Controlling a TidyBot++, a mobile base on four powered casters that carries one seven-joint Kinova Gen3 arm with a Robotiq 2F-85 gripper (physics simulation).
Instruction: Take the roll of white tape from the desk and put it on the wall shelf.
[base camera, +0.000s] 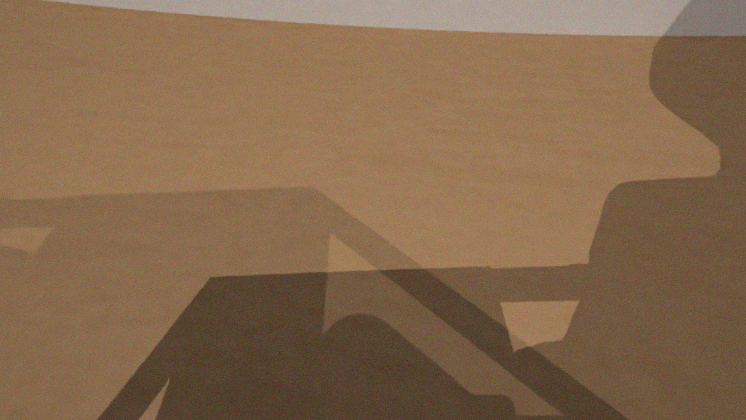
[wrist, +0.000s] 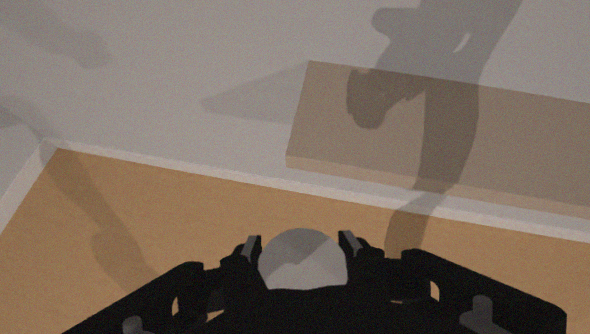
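My gripper (wrist: 300, 248) is shut on the roll of white tape (wrist: 303, 260), which shows as a pale rounded shape between the two fingertips at the bottom of the wrist view. Its lower part is hidden by the black gripper body. The wall shelf (wrist: 325, 115), a flat brownish board, runs from the middle to the right edge of the wrist view, beyond the gripper and its tape. The tape is apart from the shelf in the picture. The gripper, tape, shelf and desk do not show in the base camera view.
A grey wall (wrist: 165, 75) stands behind the shelf, with a pale skirting strip (wrist: 200, 171) along its foot. It meets another wall at the left. The wood-coloured floor (base camera: 313, 114) (wrist: 165, 210) carries shadows, and robot-shaped shadows fall across the shelf and wall.
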